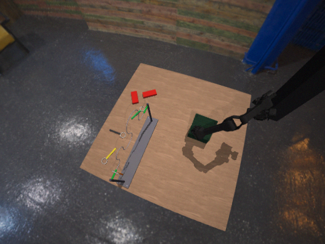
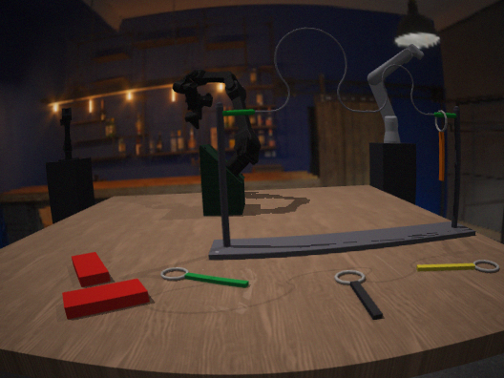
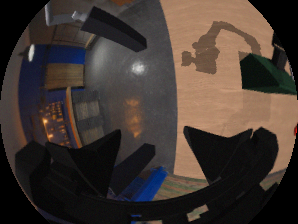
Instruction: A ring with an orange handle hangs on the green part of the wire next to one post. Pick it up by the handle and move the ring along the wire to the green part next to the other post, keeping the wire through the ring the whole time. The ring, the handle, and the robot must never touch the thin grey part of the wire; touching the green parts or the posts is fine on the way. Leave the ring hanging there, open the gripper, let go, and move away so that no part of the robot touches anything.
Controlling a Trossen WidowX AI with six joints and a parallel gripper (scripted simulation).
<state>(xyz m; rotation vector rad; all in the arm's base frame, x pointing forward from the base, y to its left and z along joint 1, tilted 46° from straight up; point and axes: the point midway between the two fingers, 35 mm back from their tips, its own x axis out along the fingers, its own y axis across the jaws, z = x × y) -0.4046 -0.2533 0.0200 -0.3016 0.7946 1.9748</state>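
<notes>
Right now the ring with orange handle is 840 mm ahead of my gripper tip, 700 mm to the left of it and 80 mm below it. The rest, counted from my gripper tip: yellow-handled ring 1070 mm ahead, 620 mm to the left, 320 mm below; black-handled ring 1080 mm ahead, 390 mm to the left, 320 mm below; green-handled ring 990 mm ahead, 320 mm below, 110 mm to the left.
</notes>
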